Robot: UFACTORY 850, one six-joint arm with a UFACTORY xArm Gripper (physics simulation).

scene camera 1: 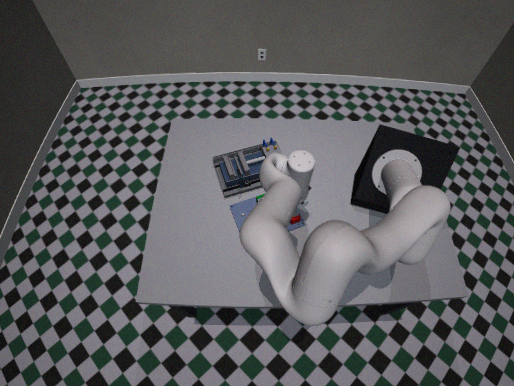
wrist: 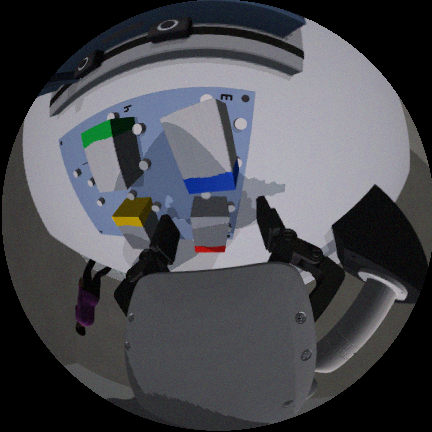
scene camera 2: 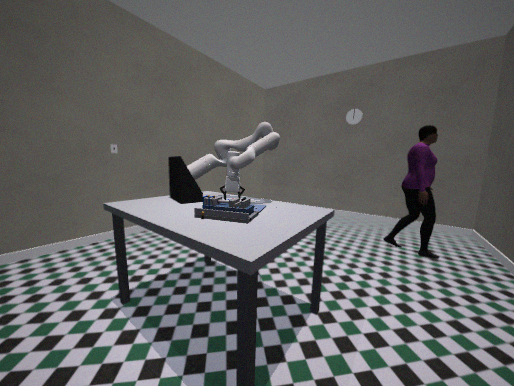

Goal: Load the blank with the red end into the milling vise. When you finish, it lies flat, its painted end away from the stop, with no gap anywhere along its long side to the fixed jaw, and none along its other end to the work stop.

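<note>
The grey blank with the red end (scene camera 1: 295,219) (wrist: 210,227) lies on the blue board (scene camera 1: 240,212) (wrist: 170,100), its red end toward the gripper's palm in the wrist view. My gripper (scene camera 2: 233,194) (wrist: 213,215) is open and empty, above the board. In the wrist view its fingers stand on either side of the red-ended blank, with a wider space on the right; neither touches it. The milling vise (scene camera 1: 235,172) (scene camera 2: 227,207) stands beside the board. In the wrist view part of its side (wrist: 225,50) shows at the top. The jaws and the work stop are not clear.
A large blank with a blue end (wrist: 200,145) lies beyond the red-ended one. A green-ended blank (wrist: 105,160) and a yellow-ended blank (wrist: 137,220) lie to its left. Short pegs stand around them. The black arm base (scene camera 1: 367,185) (scene camera 2: 182,182) stands at the right in scene camera 1.
</note>
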